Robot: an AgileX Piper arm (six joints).
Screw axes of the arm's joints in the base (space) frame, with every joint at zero. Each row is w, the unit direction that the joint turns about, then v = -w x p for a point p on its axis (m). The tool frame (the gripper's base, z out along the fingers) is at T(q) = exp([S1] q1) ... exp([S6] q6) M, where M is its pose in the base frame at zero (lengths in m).
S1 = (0, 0, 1, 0, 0, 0)
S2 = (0, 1, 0, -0.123, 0, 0)
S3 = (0, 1, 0, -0.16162, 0, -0.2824)
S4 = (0.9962, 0, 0.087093, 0, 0.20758, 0)
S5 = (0, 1, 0, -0.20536, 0, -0.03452)
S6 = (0.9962, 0, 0.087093, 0, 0.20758, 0)
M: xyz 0.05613 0 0.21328 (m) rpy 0 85 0 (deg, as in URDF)
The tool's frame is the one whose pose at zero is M.
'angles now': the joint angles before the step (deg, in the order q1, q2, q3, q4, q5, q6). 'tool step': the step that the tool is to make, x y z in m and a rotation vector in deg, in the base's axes. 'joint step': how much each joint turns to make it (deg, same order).
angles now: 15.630 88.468 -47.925 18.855 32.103 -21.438
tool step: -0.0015 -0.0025 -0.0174 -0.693 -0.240 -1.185
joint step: -0.048 1.613 2.786 0.429 -4.640 -0.358
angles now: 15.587 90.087 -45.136 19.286 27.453 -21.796
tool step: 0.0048 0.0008 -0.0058 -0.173 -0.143 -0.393
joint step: 0.006 1.608 -0.320 0.196 -1.446 -0.103
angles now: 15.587 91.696 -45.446 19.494 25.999 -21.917
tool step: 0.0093 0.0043 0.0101 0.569 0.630 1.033
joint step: -0.009 0.717 -3.715 -0.044 3.674 -0.080
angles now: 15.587 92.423 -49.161 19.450 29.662 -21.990
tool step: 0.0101 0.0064 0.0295 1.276 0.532 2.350
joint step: 0.007 -0.773 -6.700 -0.164 8.107 -0.040
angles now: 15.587 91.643 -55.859 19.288 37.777 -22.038
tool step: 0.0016 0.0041 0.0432 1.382 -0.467 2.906
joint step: 0.006 -2.620 -7.241 -0.188 9.567 0.011
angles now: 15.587 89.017 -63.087 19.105 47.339 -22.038
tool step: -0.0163 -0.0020 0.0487 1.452 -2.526 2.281
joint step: -0.001 -5.591 -4.771 -0.087 7.906 0.255
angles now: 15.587 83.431 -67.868 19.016 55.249 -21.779
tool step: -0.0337 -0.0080 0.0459 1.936 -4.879 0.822
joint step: 0.003 -8.398 -1.645 -0.003 4.842 0.887
